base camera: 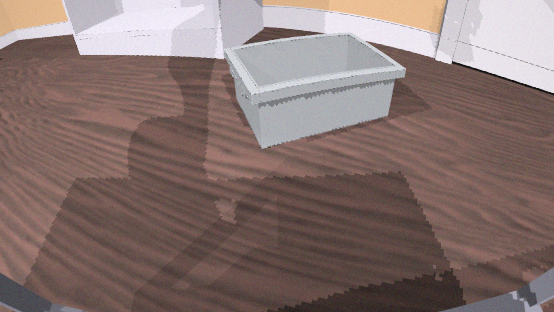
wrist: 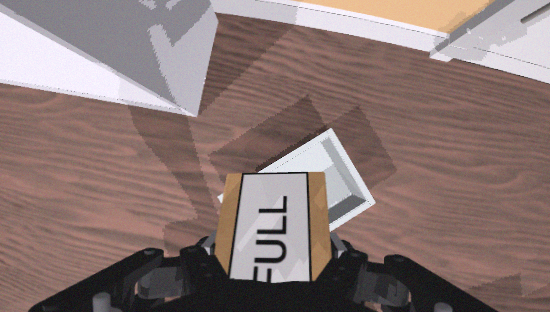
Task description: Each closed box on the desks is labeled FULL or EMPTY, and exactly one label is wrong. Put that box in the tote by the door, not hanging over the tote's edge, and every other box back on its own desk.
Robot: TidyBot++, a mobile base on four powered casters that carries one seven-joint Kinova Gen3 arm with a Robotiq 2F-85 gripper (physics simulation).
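Frame: origin at the arm's base, x ahead, y left, z up, level; centimetres.
Seen in the pictures: gripper, fingertip midpoint: (wrist: 275, 246).
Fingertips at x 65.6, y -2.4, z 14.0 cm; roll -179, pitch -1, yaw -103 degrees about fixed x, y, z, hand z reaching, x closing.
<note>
A point is followed by its place in that frame.
A cardboard-brown box (wrist: 319, 225) @(y -5.0, x 67.1, z 17.1 cm) with a white label reading FULL is held between the fingers of my gripper (wrist: 275, 246) @(y -2.4, x 65.6, z 14.0 cm) in the wrist view. The gripper is shut on its two sides. The box's far end overlaps part of the tote in that view, and its near end is hidden by the gripper body. The pale grey tote (base camera: 325, 112) @(y -7.9, x 52.5, z -35.2 cm) (wrist: 350, 180) @(y -20.5, x 62.8, z -31.8 cm) stands upright on the floor, open at the top. The visible part of its inside shows no box. The box and gripper do not show in the base camera view.
A white piece of furniture (base camera: 145, 44) @(y 44.5, x 98.8, z -35.3 cm) (wrist: 192, 75) @(y 11.8, x 94.7, z -29.7 cm) stands beyond the tote to the left. A white door (base camera: 505, 40) @(y -75.2, x 84.2, z -25.9 cm) is at the right, with a white baseboard (base camera: 370, 27) @(y -31.4, x 101.8, z -34.1 cm) (wrist: 360, 31) @(y -33.3, x 101.1, z -36.9 cm) along the orange wall. Shadows lie on the wooden floor (base camera: 480, 150) @(y -42.6, x 46.7, z -39.6 cm) (wrist: 450, 150) @(y -53.4, x 64.0, z -39.6 cm).
</note>
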